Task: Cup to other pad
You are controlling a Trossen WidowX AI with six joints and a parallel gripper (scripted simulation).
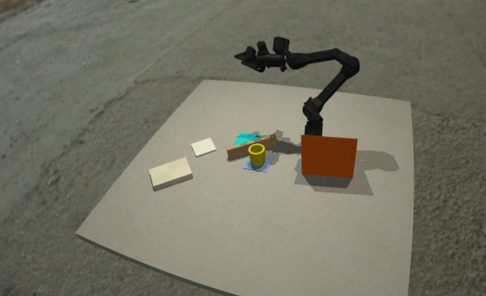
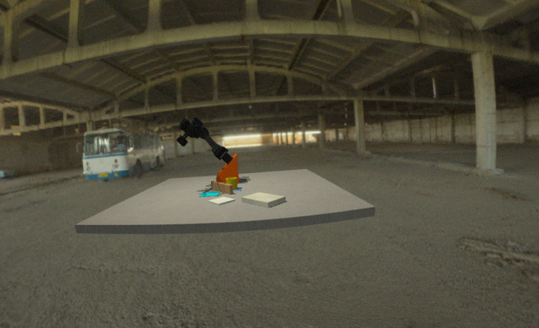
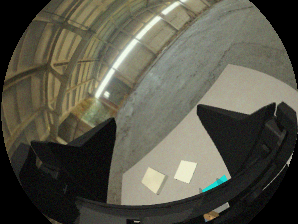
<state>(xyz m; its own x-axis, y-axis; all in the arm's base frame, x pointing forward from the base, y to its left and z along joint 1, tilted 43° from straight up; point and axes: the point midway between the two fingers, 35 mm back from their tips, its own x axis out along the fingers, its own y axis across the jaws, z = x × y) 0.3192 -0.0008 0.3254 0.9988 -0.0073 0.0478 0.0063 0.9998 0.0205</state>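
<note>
Right now the yellow cup is 34 cm below my gripper tip, 23 cm to the left of it and 13 cm behind it. The rest, counted from my gripper tip: cyan pad 38 cm below, 10 cm to the left, 3 cm behind; then blue pad 38 cm below, 24 cm to the left, 13 cm behind; then wooden block 36 cm below, 17 cm to the left, 8 cm behind.
</note>
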